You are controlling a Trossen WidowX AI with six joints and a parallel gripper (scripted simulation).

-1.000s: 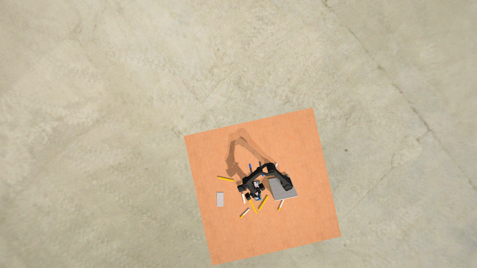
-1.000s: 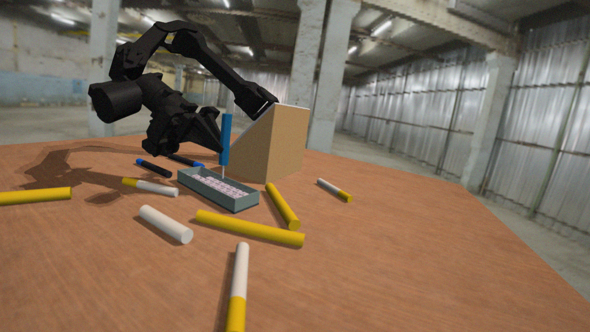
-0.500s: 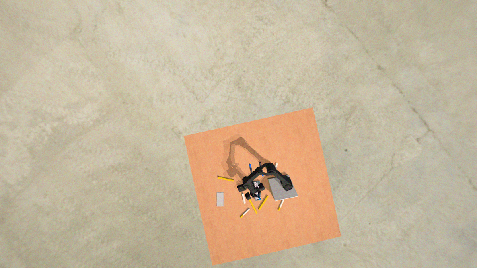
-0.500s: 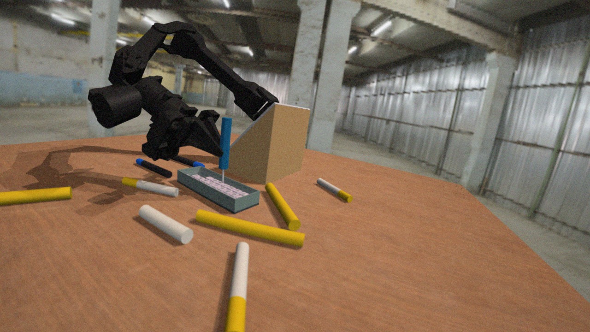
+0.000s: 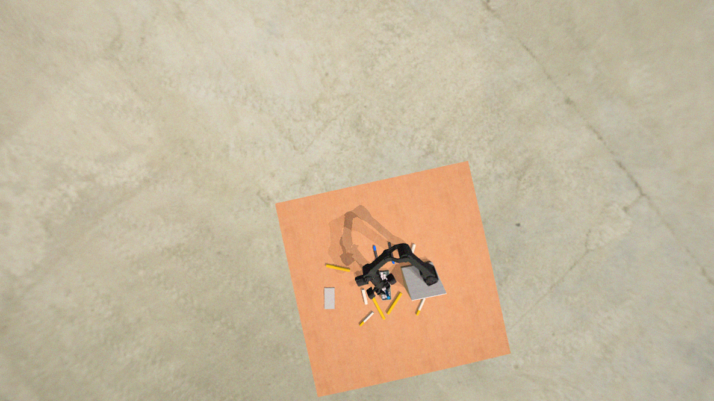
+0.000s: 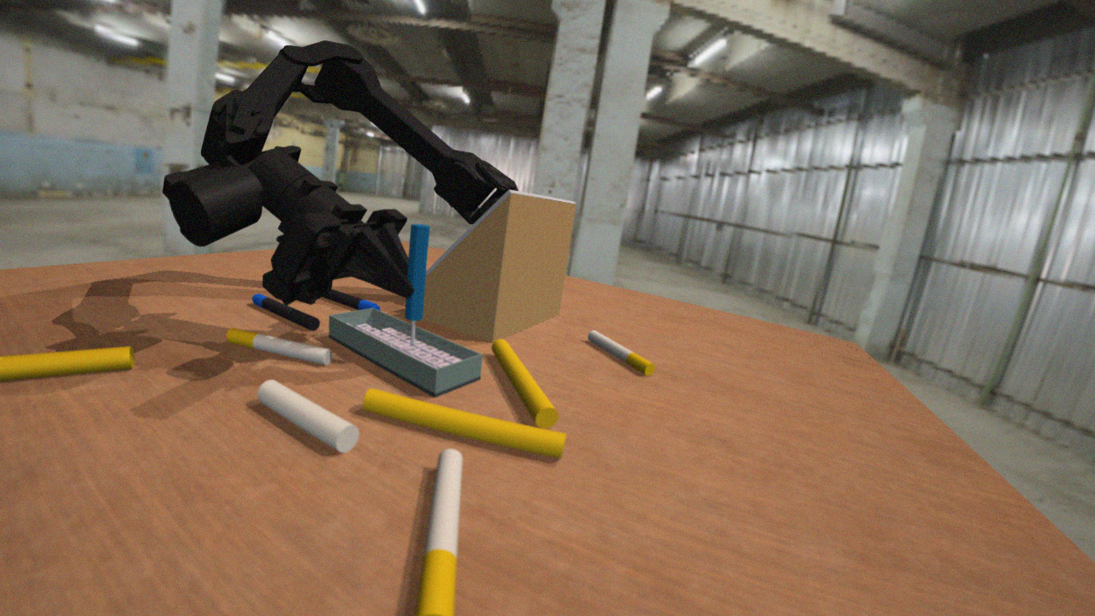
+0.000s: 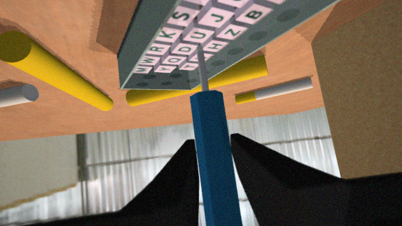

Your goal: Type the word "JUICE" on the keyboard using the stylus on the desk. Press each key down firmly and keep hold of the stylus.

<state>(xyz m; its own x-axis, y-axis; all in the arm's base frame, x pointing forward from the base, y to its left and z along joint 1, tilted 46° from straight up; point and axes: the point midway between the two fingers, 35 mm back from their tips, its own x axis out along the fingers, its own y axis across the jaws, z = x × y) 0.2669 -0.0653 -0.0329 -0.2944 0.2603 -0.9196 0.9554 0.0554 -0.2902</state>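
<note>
The yellow cylinder is 110 mm to the left of my gripper tip, 70 mm below it and 20 mm behind it. Round my gripper tip: blue stylus (10 mm below).
</note>
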